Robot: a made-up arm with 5 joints.
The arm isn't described. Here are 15 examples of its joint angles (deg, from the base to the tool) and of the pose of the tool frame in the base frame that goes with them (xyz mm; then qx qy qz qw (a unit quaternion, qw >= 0)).
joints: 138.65 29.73 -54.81 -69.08 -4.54
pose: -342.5 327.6 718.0 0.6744 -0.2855 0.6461 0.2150
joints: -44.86 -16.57 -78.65 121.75 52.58
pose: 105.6 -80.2 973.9 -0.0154 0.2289 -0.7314 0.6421
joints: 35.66 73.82 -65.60 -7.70 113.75
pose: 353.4 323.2 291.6 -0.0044 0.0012 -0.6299 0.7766
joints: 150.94 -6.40 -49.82 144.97 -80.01
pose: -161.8 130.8 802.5 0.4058 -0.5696 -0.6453 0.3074
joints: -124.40 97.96 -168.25 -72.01 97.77
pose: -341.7 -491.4 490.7 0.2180 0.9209 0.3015 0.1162
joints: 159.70 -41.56 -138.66 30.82 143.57
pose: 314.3 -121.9 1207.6 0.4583 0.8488 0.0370 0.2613
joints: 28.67 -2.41 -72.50 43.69 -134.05
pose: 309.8 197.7 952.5 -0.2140 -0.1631 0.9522 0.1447
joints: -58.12 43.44 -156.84 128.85 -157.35
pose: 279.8 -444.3 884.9 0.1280 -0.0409 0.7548 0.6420
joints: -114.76 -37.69 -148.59 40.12 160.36
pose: 153.1 348.2 1217.8 -0.3707 0.8820 0.1964 0.2148
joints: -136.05 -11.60 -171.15 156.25 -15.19
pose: 25.7 88.1 1160.1 -0.2220 -0.0569 -0.8466 0.4804
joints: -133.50 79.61 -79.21 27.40 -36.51
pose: -357.8 -303.6 240.7 0.2393 0.0209 -0.7270 0.6433
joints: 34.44 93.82 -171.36 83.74 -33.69
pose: 547.8 388.9 417.9 -0.0004 0.0541 0.5593 0.8272
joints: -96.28 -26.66 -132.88 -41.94 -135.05
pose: 3.7 264.7 1200.2 0.8856 -0.4255 0.0619 0.1758
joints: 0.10 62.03 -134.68 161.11 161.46
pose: 543.2 45.9 597.0 -0.6885 0.1118 -0.7071 0.1160
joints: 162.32 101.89 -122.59 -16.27 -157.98
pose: -602.3 207.9 208.4 -0.0120 0.3168 -0.3220 0.8921
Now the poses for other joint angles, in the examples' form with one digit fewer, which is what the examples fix.
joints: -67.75 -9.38 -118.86 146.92 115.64
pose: 64 -104 1087 0.066 -0.148 0.986 0.029
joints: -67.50 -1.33 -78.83 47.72 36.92
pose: 116 -282 952 -0.074 -0.269 -0.759 0.588
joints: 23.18 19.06 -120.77 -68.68 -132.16
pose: 269 141 1092 -0.811 -0.579 0.082 0.018
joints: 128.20 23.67 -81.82 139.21 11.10
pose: -252 334 774 -0.609 0.226 0.648 0.397
